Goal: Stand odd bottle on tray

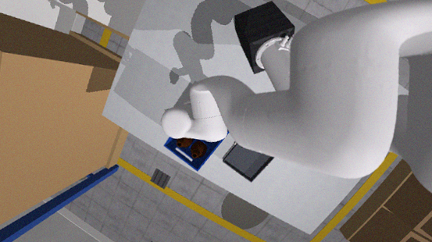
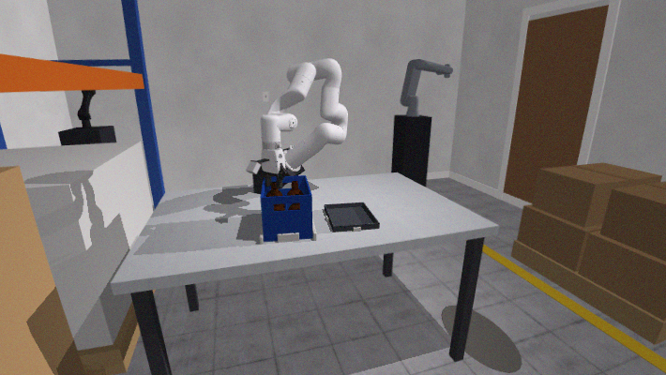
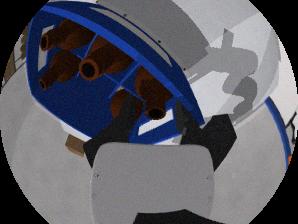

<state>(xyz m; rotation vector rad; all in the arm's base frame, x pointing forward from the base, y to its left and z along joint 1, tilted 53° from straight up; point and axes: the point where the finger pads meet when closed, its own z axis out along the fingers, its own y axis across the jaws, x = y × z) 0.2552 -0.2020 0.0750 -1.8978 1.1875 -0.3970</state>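
My gripper is now 7 cm above the glass bottle. Round my hand: blue crate: 9 cm ahead, 7 cm below, 4 cm to the left; then dark tray: 31 cm to the left, 15 cm below, 8 cm ahead.
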